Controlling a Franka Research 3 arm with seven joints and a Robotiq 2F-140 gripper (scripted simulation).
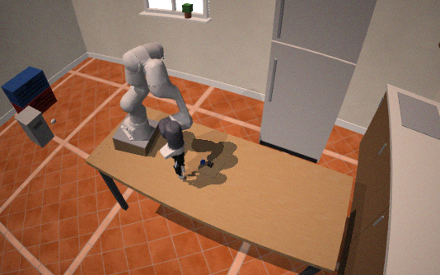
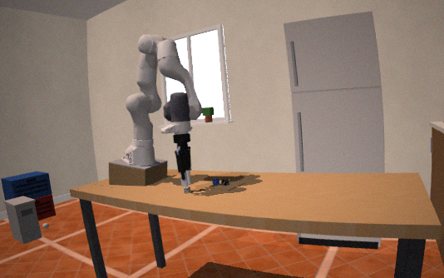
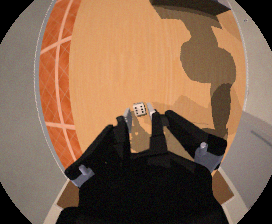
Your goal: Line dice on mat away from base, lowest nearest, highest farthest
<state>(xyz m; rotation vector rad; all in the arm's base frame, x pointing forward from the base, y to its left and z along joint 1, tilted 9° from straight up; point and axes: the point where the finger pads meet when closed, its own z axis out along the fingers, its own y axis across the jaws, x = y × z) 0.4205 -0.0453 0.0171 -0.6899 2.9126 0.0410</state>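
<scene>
The wood-coloured mat lies 8 cm ahead of my hand, 17 cm to the left of it and 6 cm below it. The rest, counted from my hand: blue die (3 cm ahead, 16 cm to the left, 5 cm below).
</scene>
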